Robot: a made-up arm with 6 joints.
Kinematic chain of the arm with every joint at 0, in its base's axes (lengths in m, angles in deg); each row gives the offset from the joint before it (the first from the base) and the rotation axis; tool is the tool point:
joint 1: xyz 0 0 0.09 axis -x
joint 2: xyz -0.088 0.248 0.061 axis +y
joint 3: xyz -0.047 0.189 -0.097 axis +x
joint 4: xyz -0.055 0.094 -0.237 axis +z
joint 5: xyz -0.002 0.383 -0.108 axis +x
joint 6: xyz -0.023 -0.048 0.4 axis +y
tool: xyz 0.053 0 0.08
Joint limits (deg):
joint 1: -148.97..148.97
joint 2: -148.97..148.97
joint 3: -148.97..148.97
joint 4: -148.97..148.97
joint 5: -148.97..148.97
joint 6: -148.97..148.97
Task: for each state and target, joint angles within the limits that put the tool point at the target. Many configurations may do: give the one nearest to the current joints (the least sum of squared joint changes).
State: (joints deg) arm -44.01 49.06 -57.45 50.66 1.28 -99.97
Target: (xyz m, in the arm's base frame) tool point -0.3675 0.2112 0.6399
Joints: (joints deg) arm -42.82 58.62 -53.65 60.95 20.68 -97.77
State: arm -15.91 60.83 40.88 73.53 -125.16 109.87
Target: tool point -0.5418 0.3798 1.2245
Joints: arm -34.83 70.93 45.31 76.64 -118.22 110.79
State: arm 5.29 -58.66 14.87 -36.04 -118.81 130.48
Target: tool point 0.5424 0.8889 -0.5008
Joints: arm 26.50 -47.91 -1.40 -35.12 -125.55 130.72
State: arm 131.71 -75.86 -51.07 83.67 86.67 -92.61
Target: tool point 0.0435 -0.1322 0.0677
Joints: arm 134.11 -64.06 -71.04 76.38 82.89 -97.77
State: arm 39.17 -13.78 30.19 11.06 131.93 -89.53
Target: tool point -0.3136 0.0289 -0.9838
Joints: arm 53.40 -0.35 23.56 13.79 136.81 -90.01
